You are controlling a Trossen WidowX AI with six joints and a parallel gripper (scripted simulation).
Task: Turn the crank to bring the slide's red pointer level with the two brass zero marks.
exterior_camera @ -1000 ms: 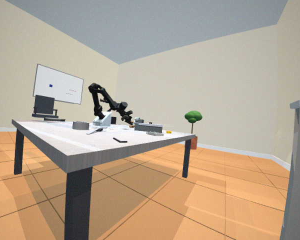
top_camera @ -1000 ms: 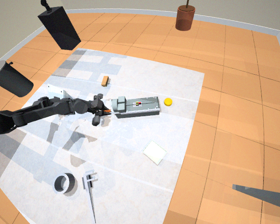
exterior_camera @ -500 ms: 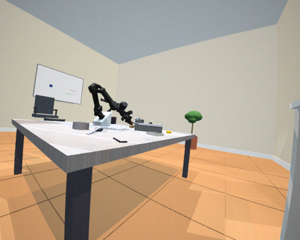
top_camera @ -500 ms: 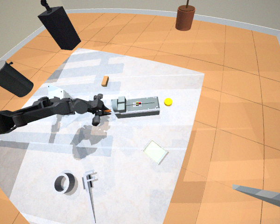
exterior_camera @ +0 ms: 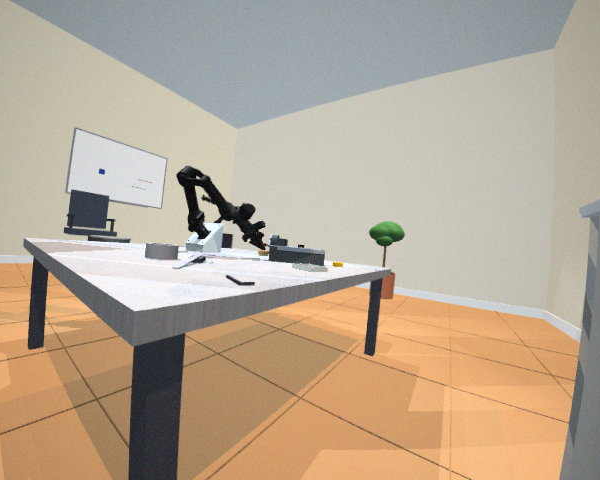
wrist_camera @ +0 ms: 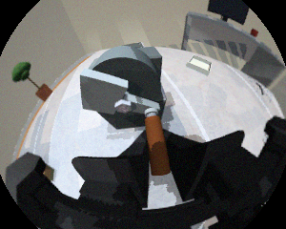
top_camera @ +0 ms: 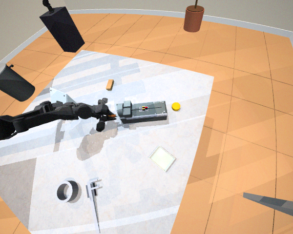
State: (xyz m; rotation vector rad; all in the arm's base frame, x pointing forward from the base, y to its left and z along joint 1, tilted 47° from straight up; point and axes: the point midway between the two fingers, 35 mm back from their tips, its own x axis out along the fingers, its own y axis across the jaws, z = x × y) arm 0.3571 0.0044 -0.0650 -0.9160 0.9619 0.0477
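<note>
The orange-brown crank handle is 2 cm behind my gripper tip, 1 cm to the right of it and 2 cm above it. Also, from my gripper tip: tan block: 19 cm behind, 24 cm to the left, 3 cm below; then pale square tile: 31 cm ahead, 12 cm to the right, 4 cm below; then red pointer: 15 cm ahead, 10 cm to the left, 3 cm above.
</note>
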